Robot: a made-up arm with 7 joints.
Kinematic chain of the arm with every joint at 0, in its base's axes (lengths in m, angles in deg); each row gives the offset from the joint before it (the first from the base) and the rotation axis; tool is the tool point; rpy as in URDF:
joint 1: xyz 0 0 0.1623 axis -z
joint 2: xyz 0 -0.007 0.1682 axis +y
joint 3: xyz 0 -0.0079 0.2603 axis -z
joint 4: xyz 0 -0.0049 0.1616 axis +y
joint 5: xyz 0 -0.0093 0.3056 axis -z
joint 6: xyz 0 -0.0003 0.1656 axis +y
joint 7: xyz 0 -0.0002 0.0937 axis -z
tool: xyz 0 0 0 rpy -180 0 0
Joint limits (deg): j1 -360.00..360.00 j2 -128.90..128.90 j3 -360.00..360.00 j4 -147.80..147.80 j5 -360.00..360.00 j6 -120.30..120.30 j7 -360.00..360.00
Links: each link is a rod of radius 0.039 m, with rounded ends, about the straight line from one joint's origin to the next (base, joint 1, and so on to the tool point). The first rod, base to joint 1, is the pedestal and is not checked.
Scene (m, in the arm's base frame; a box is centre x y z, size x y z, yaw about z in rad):
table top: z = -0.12
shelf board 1: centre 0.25 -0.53 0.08 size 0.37 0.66 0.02 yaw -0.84
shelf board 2: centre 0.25 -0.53 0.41 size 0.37 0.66 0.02 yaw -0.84
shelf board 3: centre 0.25 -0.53 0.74 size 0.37 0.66 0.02 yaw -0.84
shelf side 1: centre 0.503 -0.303 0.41 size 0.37 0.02 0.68 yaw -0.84
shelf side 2: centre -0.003 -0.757 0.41 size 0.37 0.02 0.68 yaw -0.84
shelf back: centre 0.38 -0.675 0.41 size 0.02 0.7 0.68 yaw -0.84
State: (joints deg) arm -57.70 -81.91 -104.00 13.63 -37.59 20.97 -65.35
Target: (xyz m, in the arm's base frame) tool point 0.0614 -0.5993 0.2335
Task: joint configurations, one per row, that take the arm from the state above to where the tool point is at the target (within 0.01 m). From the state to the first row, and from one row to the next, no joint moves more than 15 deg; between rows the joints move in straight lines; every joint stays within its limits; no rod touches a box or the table.
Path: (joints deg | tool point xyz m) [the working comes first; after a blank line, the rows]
Joints at the target: -31.60 -88.73 -79.29 -108.79 -42.34 16.03 -65.35
Straight joint move there: touches shelf side 2.

1: -51.43 -81.52 -101.41 -0.01 -38.14 20.72 -65.35 | -0.6134 -0.7536 0.4643
2: -45.16 -81.13 -98.82 -13.64 -38.69 20.47 -65.35 | -0.5896 -0.7648 0.4907
3: -38.90 -80.74 -96.23 -27.28 -39.23 20.22 -65.35 | -0.5566 -0.7676 0.4995
4: -32.63 -80.35 -93.64 -40.91 -39.78 19.98 -65.35 | -0.5173 -0.7610 0.4907
5: -26.36 -79.96 -91.04 -54.55 -40.33 19.73 -65.35 | -0.4731 -0.7438 0.4662
6: -20.09 -79.57 -88.45 -68.18 -40.88 19.48 -65.35 | -0.4253 -0.7147 0.4292
7: -13.83 -79.18 -85.86 -81.82 -41.42 19.23 -65.35 | -0.3741 -0.6726 0.3842
8: -7.56 -78.78 -83.27 -95.46 -41.97 18.98 -65.35 | -0.3195 -0.6172 0.3367
9: -1.29 -78.39 -80.68 -109.09 -42.52 18.73 -65.35 | -0.2611 -0.5494 0.2922
10: 4.98 -78.00 -78.09 -122.73 -43.07 18.48 -65.35 | -0.1981 -0.4710 0.2561
11: 11.24 -77.61 -75.50 -136.36 -43.61 18.23 -65.35 | -0.1309 -0.3847 0.2335
12: -3.04 -81.32 -76.76 -127.17 -43.19 17.50 -65.35 | -0.0907 -0.4664 0.2370
13: -17.32 -85.03 -78.02 -117.98 -42.77 16.77 -65.35 | -0.0257 -0.5401 0.2377
14: -31.60 -88.73 -79.29 -108.79 -42.34 16.03 -65.35 | 0.0614 -0.5993 0.2336

